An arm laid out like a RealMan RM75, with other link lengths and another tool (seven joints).
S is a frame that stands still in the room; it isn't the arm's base.
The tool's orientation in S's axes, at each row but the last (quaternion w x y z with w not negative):
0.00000, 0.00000, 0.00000, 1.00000
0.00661, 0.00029, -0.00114, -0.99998
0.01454, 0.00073, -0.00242, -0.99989
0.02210, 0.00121, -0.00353, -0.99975
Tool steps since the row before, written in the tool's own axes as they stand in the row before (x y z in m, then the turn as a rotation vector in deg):
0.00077, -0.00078, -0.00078, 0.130, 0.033, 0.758
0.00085, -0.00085, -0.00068, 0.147, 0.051, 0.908
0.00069, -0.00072, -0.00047, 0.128, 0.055, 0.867
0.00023, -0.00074, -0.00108, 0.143, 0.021, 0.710
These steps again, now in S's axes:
-0.00077, 0.00078, -0.00078, -0.130, -0.033, 0.758
-0.00086, 0.00084, -0.00068, -0.147, -0.051, 0.908
-0.00071, 0.00070, -0.00047, -0.128, -0.055, 0.867
-0.00026, 0.00072, -0.00109, -0.144, -0.022, 0.710

